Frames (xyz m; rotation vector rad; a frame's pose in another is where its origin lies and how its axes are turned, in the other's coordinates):
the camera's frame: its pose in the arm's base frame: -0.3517 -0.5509 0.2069 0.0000 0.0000 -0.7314
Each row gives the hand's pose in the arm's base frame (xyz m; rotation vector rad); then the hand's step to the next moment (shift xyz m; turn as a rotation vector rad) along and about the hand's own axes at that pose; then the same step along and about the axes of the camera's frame.
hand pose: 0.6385 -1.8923 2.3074 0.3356 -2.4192 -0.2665
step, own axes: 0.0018 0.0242 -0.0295 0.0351 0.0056 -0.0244
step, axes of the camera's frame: -0.0027 0.0235 0.0300 -0.0029 -0.0134 0.0409
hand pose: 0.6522 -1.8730 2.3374 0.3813 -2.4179 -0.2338
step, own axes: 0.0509 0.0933 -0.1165 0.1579 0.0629 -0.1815
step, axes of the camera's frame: -0.0285 0.0592 0.1434 -0.0051 -0.0118 0.2483
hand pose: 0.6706 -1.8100 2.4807 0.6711 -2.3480 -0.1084
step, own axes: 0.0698 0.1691 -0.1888 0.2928 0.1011 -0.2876
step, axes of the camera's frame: -0.0855 0.0987 0.2282 -0.0154 -0.0520 0.4192
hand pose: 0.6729 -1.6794 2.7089 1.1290 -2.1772 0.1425
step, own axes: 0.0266 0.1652 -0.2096 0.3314 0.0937 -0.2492
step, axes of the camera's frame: -0.1308 0.1031 0.2102 -0.0068 -0.1057 0.4117
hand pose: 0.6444 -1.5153 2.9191 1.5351 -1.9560 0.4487
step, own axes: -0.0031 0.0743 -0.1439 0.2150 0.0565 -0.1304
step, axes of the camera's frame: -0.0985 0.0580 0.1148 0.0061 -0.0859 0.2429
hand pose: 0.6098 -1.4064 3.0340 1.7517 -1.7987 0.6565
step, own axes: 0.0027 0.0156 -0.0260 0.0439 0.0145 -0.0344
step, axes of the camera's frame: -0.0216 0.0024 0.0214 -0.0043 -0.0153 0.0554
